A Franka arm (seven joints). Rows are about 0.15 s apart.
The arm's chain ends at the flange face. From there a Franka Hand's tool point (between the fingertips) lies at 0.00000 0.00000 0.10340 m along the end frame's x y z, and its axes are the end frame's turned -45 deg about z.
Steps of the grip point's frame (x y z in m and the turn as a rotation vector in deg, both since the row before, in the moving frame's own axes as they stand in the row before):
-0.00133, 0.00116, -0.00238, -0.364, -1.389, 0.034
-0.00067, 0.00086, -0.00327, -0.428, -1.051, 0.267
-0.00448, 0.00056, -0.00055, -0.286, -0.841, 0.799
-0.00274, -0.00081, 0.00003, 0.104, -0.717, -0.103
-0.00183, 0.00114, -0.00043, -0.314, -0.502, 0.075
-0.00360, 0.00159, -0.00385, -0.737, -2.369, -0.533
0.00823, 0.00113, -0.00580, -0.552, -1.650, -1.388
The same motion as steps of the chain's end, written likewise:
0.00119, -0.00048, -0.00235, -1.240, -0.725, 0.034
0.00093, -0.00080, -0.00325, -1.046, -0.441, 0.267
-0.00205, 0.00213, -0.00054, -0.797, -0.392, 0.799
-0.00146, 0.00058, 0.00004, -0.433, -0.581, -0.103
-0.00025, 0.00106, -0.00042, -0.577, -0.133, 0.075
0.00064, -0.00030, -0.00375, -2.196, -1.154, -0.533
0.00799, -0.00785, -0.00575, -1.557, -0.776, -1.388

